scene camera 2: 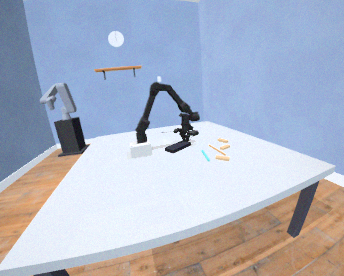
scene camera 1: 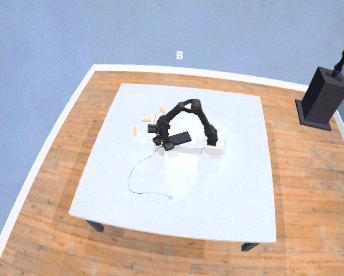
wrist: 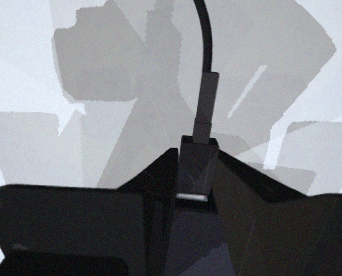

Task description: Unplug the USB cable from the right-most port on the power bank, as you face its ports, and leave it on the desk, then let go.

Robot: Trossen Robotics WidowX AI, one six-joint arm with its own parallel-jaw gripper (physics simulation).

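Places are measured from the arm's base along level axes (x right, y ahead, z up), in metres.
Where they show: gripper, fingertip midpoint: (wrist: 193, 156); arm's base, link origin: (scene camera 2: 142, 141) (scene camera 1: 211, 141).
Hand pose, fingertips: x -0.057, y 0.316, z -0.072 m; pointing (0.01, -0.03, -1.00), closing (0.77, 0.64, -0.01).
Note:
Things, the pixels of their top centre, and the offset from my fingertips. Level surfaces: height alone.
- power bank, top centre: (scene camera 2: 178, 144) (scene camera 1: 178, 138) dz +0.022, dx +0.076, dy -0.076 m
- desk, surface height: dz +0.000 m
- USB plug, top centre: (wrist: 199, 154) dz +0.015, dx -0.006, dy +0.008 m
- thin teal stick, top centre: (scene camera 2: 205, 154) dz +0.010, dx +0.265, dy +0.040 m
The power bank (scene camera 1: 181, 138) (scene camera 2: 178, 147) (wrist: 196, 240) lies flat on the desk (scene camera 1: 225, 200) (scene camera 2: 150, 200). In the wrist view, part of it shows between the fingers, and its other ports are hidden. The USB plug (wrist: 198, 167) is at its port edge, with a thin silver strip of metal showing there. My gripper (scene camera 1: 162, 144) (scene camera 2: 186, 138) (wrist: 193, 156) is shut on the plug, one finger against each side. The black cable (scene camera 1: 129, 180) (wrist: 208, 40) runs from the plug and curves across the desk to a loose end.
Several wooden pieces (scene camera 1: 134, 130) (scene camera 2: 222, 158) and a thin teal stick (scene camera 2: 205, 155) lie near the power bank. The arm's white base (scene camera 1: 215, 148) (scene camera 2: 140, 149) stands on its other side. A black pedestal (scene camera 1: 321, 97) (scene camera 2: 70, 136) with another arm stands off the desk.

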